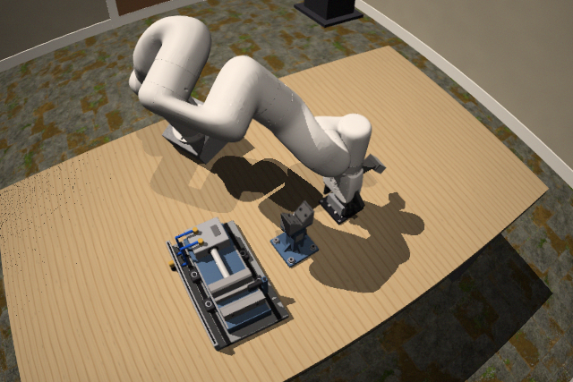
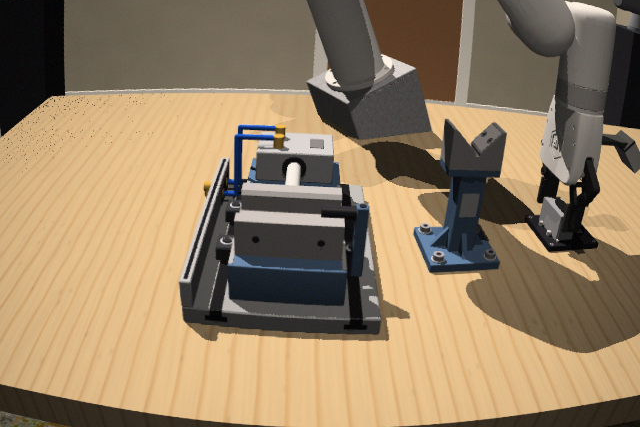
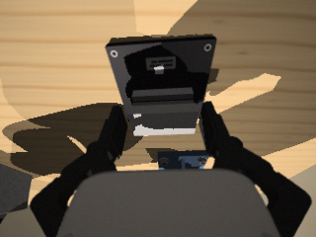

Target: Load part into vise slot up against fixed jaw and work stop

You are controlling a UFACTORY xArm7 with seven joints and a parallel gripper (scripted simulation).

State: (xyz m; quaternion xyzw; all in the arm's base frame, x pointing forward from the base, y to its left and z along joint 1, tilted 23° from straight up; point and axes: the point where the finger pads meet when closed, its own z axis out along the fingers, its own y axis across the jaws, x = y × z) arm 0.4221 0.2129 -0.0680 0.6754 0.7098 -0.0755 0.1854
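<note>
Right now my hand is 10 mm to the right of the part and 10 mm above it. The rest, counted from my hand: blue base: 30 mm ahead, 170 mm to the right, 40 mm below; then blue stand: 30 mm ahead, 170 mm to the right, 20 mm above; then black infeed plate: 10 mm to the left, 40 mm below.
</note>
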